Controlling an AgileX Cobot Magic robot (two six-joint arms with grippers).
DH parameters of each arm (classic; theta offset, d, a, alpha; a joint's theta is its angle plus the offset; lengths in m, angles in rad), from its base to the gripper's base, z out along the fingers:
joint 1: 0 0.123 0 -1.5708
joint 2: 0.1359 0 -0.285 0
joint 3: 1.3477 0 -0.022 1.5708
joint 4: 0 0.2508 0 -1.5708
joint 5: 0 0 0.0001 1.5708
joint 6: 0 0.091 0 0
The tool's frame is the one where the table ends.
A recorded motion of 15 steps. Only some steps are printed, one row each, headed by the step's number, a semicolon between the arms.
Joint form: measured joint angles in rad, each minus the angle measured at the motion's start. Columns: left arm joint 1, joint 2, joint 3, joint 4, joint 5, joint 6; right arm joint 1, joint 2, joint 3, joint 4, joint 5, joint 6.
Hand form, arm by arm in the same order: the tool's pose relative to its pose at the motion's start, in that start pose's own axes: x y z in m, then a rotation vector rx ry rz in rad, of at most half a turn. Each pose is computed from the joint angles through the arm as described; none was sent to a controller.
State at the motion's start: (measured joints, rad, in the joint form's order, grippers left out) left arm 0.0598 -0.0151 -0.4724 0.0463 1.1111 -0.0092; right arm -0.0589 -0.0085 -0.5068 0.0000 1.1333 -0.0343
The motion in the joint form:
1: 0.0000 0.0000 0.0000 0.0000 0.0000 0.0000; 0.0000 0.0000 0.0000 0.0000 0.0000 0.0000
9: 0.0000 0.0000 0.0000 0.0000 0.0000 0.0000; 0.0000 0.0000 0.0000 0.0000 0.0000 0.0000
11: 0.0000 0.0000 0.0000 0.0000 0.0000 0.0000; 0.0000 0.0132 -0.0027 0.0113 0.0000 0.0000
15: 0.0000 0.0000 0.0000 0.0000 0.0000 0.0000; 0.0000 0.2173 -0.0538 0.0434 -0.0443 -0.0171
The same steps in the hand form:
1: 0.0000 0.0000 0.0000 0.0000 0.0000 0.0000; 0.0000 0.0000 0.0000 0.0000 0.0000 0.0000
9: 0.0000 0.0000 0.0000 0.0000 0.0000 0.0000; 0.0000 0.0000 0.0000 0.0000 0.0000 0.0000
11: 0.0000 0.0000 0.0000 0.0000 0.0000 0.0000; -0.0016 0.0009 0.0010 -0.0106 0.0101 0.0048
15: 0.0000 0.0000 0.0000 0.0000 0.0000 0.0000; -0.0313 0.0024 0.0187 -0.0423 0.1175 0.0053

